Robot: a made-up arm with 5 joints.
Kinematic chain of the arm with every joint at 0, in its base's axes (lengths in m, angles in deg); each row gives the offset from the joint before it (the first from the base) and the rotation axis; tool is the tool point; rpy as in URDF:
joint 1: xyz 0.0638 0 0.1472 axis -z
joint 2: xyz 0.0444 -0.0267 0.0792 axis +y
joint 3: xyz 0.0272 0 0.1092 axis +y
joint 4: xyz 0.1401 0 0.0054 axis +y
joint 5: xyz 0.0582 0.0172 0 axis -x
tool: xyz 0 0 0 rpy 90 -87.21 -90
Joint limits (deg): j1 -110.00..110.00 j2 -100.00..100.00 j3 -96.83..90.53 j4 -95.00..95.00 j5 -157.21..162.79
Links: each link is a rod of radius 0.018 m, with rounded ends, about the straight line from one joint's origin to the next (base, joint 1, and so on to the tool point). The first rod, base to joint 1, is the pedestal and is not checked.
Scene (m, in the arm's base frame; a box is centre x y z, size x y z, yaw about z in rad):
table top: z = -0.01
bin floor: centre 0.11 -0.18 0 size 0.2 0.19 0.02 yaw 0.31
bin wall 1: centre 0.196 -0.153 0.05 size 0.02 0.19 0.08 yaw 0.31
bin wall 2: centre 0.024 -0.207 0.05 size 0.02 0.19 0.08 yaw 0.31
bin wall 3: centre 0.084 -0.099 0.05 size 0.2 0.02 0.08 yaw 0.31
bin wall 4: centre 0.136 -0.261 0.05 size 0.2 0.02 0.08 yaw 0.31
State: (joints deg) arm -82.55 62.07 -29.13 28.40 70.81
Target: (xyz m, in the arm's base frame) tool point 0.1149 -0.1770 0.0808
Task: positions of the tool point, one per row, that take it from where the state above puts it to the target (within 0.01 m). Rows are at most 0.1 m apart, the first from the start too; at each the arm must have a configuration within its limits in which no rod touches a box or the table.
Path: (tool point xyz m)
1: 0.1798 0.2698 0.1315
2: 0.2362 0.2265 0.1326
3: 0.2783 0.1719 0.1341
4: 0.3043 0.1105 0.1361
5: 0.3135 0.0469 0.1384
6: 0.3064 -0.0145 0.1412
7: 0.2848 -0.0696 0.1443
8: 0.2513 -0.1152 0.1478
9: 0.2094 -0.1489 0.1517
10: 0.1626 -0.1696 0.1559
11: 0.1149 -0.1770 0.1603
12: 0.1163 -0.1809 0.1347
13: 0.1163 -0.1810 0.1079
14: 0.1149 -0.1770 0.0808

